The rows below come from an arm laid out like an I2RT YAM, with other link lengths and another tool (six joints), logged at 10 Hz.
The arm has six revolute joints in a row. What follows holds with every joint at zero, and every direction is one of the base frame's.
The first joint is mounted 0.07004 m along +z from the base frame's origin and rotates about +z.
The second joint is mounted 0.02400 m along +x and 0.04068 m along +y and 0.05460 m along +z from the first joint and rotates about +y.
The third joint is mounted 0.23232 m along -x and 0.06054 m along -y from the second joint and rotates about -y.
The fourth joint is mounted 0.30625 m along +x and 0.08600 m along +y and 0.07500 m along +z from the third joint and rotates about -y.
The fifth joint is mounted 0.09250 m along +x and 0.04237 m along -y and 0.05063 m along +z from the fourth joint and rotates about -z.
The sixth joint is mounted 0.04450 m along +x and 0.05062 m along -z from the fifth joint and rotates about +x.
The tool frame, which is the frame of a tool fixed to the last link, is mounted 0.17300 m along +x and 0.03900 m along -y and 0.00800 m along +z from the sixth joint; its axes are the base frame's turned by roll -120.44, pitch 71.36 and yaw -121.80 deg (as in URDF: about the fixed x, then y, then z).
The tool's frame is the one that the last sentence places.
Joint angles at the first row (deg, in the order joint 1, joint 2, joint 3, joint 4, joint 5, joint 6):
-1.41, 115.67, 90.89, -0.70, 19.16, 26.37
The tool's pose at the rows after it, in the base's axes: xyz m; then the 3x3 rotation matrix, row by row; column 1 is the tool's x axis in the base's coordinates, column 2 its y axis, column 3 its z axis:
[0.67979, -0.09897, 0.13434], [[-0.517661, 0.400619, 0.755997], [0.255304, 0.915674, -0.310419], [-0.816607, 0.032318, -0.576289]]
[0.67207, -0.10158, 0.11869], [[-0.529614, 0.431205, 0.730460], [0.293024, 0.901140, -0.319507], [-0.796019, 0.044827, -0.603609]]
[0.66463, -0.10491, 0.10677], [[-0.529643, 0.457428, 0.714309], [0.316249, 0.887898, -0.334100], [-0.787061, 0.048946, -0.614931]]
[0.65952, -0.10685, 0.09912], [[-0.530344, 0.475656, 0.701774], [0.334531, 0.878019, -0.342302], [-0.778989, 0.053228, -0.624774]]
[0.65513, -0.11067, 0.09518], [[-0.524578, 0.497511, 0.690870], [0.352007, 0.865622, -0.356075], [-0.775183, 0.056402, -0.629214]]
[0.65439, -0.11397, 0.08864], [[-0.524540, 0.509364, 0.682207], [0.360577, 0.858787, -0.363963], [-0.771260, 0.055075, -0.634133]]
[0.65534, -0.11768, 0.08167], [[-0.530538, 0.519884, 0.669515], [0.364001, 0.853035, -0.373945], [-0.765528, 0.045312, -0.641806]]
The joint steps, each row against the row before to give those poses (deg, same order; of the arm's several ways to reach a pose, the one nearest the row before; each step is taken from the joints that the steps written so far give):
0.18, -0.27, -0.28, -1.66, 0.18, 1.31
0.00, 0.35, -0.52, -1.42, 0.96, 2.28
0.00, -0.08, -1.49, 0.26, 1.14, 1.41
0.00, 0.00, -0.71, -0.26, 0.71, 1.14
-0.09, 0.00, -0.35, -0.26, 0.96, 1.06
-0.17, 0.78, 0.17, 0.08, 0.44, 0.44
-0.18, 1.41, 1.06, -0.44, 0.53, 0.09

